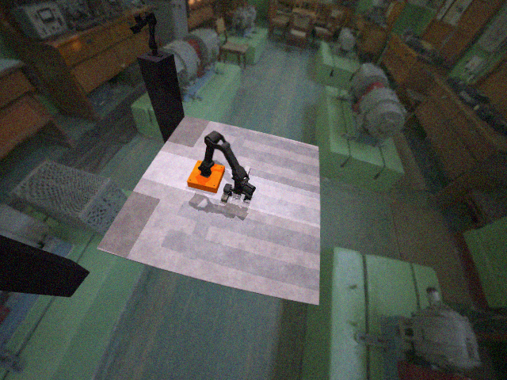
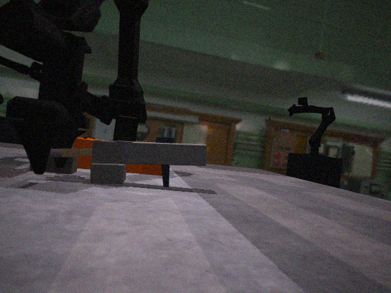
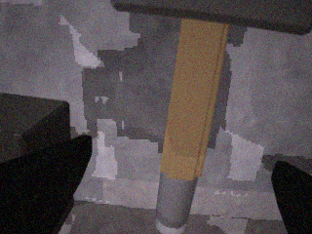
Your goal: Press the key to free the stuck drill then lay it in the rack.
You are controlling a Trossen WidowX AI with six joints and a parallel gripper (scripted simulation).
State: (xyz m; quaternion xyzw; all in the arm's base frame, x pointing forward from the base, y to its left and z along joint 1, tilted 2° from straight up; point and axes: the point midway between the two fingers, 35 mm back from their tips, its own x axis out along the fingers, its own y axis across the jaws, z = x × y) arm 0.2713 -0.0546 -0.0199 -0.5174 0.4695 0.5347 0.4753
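My gripper tip is now 10 mm past the tan drill, 50 mm to the right of it and 30 mm below it. Also, from my gripper tip: grey rack 80 mm behind, 30 mm to the right, 10 mm above; then dark key 20 mm behind, 170 mm to the left, 40 mm above.
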